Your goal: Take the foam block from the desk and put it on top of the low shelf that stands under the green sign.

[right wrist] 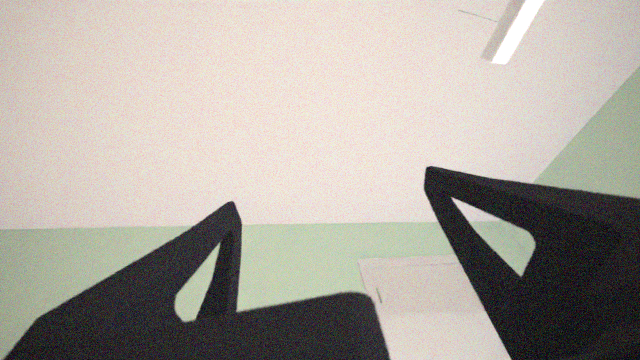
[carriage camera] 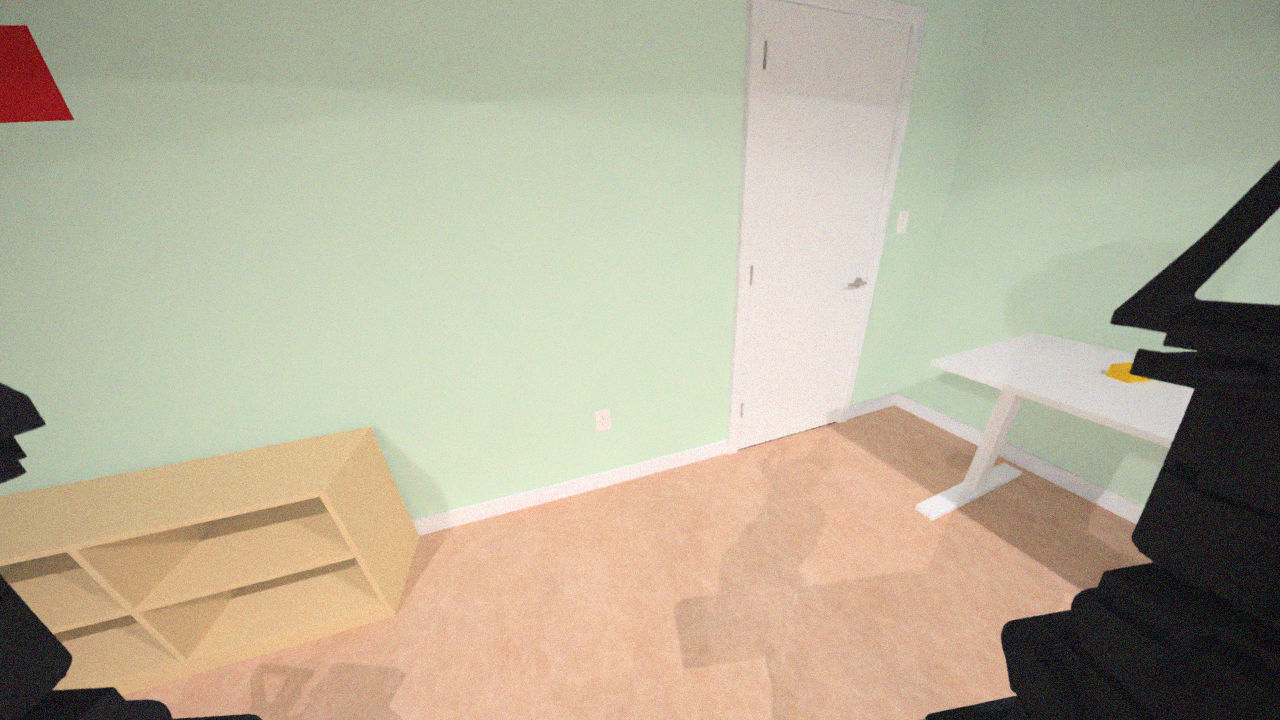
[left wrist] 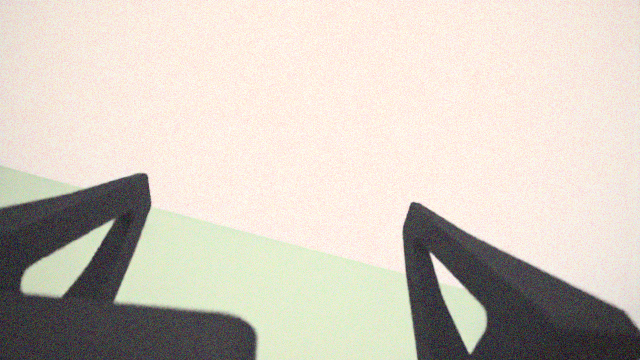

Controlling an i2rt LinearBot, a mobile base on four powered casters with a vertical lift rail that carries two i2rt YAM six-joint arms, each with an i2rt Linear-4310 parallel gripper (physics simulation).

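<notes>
A small yellow-orange foam block lies on the white desk at the right of the carriage view, partly hidden behind the right arm. No green sign shows. A low wooden shelf stands against the wall at the lower left, under a red sign. My left gripper is open and empty, with ceiling and wall behind its fingers. My right gripper is open and empty, also pointed at wall and ceiling. Both are far from the block.
A white door with a lever handle is in the back wall, between the shelf and the desk. The desk's leg and foot stand on the brown floor. A ceiling lamp shows in the right wrist view.
</notes>
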